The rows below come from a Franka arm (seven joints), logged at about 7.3 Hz.
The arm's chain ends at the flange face. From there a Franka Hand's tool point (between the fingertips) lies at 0.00 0.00 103.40 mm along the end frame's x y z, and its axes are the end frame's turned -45 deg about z.
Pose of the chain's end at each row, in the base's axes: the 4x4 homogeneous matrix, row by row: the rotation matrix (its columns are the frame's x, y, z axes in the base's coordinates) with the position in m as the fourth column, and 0 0 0 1 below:
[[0.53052, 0.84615, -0.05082, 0.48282], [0.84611, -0.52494, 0.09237, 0.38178], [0.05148, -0.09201, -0.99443, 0.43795], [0, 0, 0, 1]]
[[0.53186, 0.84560, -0.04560, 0.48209], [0.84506, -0.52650, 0.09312, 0.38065], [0.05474, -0.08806, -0.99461, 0.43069], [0, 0, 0, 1]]
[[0.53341, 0.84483, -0.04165, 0.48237], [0.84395, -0.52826, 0.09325, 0.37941], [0.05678, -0.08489, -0.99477, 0.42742], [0, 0, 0, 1]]
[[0.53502, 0.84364, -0.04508, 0.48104], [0.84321, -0.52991, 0.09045, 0.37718], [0.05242, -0.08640, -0.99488, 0.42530], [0, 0, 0, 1]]
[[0.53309, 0.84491, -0.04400, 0.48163], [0.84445, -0.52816, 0.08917, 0.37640], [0.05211, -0.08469, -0.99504, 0.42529], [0, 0, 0, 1]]
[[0.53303, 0.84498, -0.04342, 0.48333], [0.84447, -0.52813, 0.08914, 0.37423], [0.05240, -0.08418, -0.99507, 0.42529], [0, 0, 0, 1]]
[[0.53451, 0.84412, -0.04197, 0.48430], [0.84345, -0.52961, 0.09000, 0.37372], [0.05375, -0.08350, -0.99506, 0.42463], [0, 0, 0, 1]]
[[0.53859, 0.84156, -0.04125, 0.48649], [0.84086, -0.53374, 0.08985, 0.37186], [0.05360, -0.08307, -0.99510, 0.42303], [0, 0, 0, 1]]
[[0.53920, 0.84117, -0.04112, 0.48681], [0.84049, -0.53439, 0.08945, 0.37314], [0.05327, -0.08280, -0.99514, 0.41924], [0, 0, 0, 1]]
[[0.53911, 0.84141, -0.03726, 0.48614], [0.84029, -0.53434, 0.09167, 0.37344], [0.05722, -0.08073, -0.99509, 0.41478], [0, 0, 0, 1]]
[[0.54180, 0.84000, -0.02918, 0.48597], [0.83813, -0.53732, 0.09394, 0.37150], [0.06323, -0.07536, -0.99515, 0.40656], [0, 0, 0, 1]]
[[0.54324, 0.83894, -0.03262, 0.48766], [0.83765, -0.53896, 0.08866, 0.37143], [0.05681, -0.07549, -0.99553, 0.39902], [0, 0, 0, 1]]
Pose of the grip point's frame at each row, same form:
[[-0.22318, 0.97345, -0.05082, 0.47757], [0.96948, 0.22710, 0.09237, 0.39133], [0.10146, -0.02866, -0.99443, 0.33513], [0, 0, 0, 1]]
[[-0.22185, 0.97401, -0.04560, 0.47737], [0.96984, 0.22526, 0.09312, 0.39028], [0.10097, -0.02356, -0.99461, 0.32785], [0, 0, 0, 1]]
[[-0.22021, 0.97456, -0.04165, 0.47806], [0.97030, 0.22323, 0.09325, 0.38905], [0.10018, -0.01988, -0.99477, 0.32456], [0, 0, 0, 1]]
[[-0.21823, 0.97486, -0.04508, 0.47638], [0.97094, 0.22154, 0.09045, 0.38653], [0.09816, -0.02403, -0.99488, 0.32243], [0, 0, 0, 1]]
[[-0.22049, 0.97439, -0.04400, 0.47708], [0.97058, 0.22365, 0.08917, 0.38562], [0.09673, -0.02304, -0.99504, 0.32240], [0, 0, 0, 1]]
[[-0.22058, 0.97440, -0.04342, 0.47884], [0.97057, 0.22369, 0.08914, 0.38345], [0.09658, -0.02247, -0.99507, 0.32240], [0, 0, 0, 1]]
[[-0.21893, 0.97484, -0.04197, 0.47996], [0.97090, 0.22192, 0.09000, 0.38303], [0.09705, -0.02104, -0.99506, 0.32174], [0, 0, 0, 1]]
[[-0.21423, 0.97591, -0.04125, 0.48222], [0.97199, 0.21717, 0.08985, 0.38115], [0.09664, -0.02084, -0.99510, 0.32014], [0, 0, 0, 1]]
[[-0.21353, 0.97607, -0.04112, 0.48256], [0.97219, 0.21645, 0.08945, 0.38239], [0.09622, -0.02088, -0.99514, 0.31634], [0, 0, 0, 1]]
[[-0.21376, 0.97618, -0.03726, 0.48229], [0.97201, 0.21634, 0.09167, 0.38292], [0.09755, -0.01662, -0.99509, 0.31189], [0, 0, 0, 1]]
[[-0.21086, 0.97708, -0.02918, 0.48295], [0.97259, 0.21270, 0.09394, 0.38121], [0.09800, -0.00858, -0.99515, 0.30366], [0, 0, 0, 1]]
[[-0.20909, 0.97735, -0.03262, 0.48429], [0.97341, 0.21121, 0.08866, 0.38060], [0.09355, -0.01321, -0.99553, 0.29608], [0, 0, 0, 1]]

